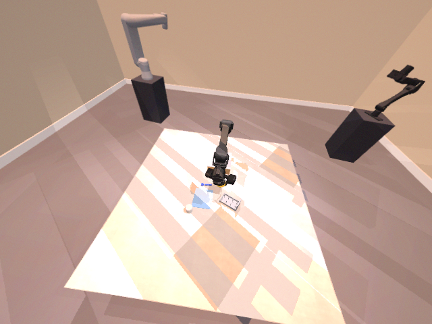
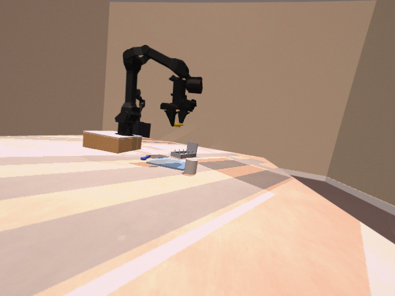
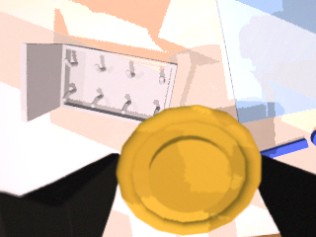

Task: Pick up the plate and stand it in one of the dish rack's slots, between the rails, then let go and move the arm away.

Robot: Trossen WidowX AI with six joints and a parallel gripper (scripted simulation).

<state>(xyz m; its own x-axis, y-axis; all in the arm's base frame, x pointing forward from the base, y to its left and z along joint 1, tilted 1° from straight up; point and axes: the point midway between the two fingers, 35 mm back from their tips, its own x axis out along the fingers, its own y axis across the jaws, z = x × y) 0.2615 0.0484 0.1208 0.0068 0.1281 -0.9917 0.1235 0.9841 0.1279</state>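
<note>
Now: gripper tip 2 cm short of the grey dish rack, 8 cm to the right of it and 13 cm above it. From my gripper tip the other things lie so: blue spoon 6 cm behind, 13 cm to the right, 15 cm below; yellow plate 1 cm above; cup 16 cm ahead, 16 cm to the right, 13 cm below.
</note>
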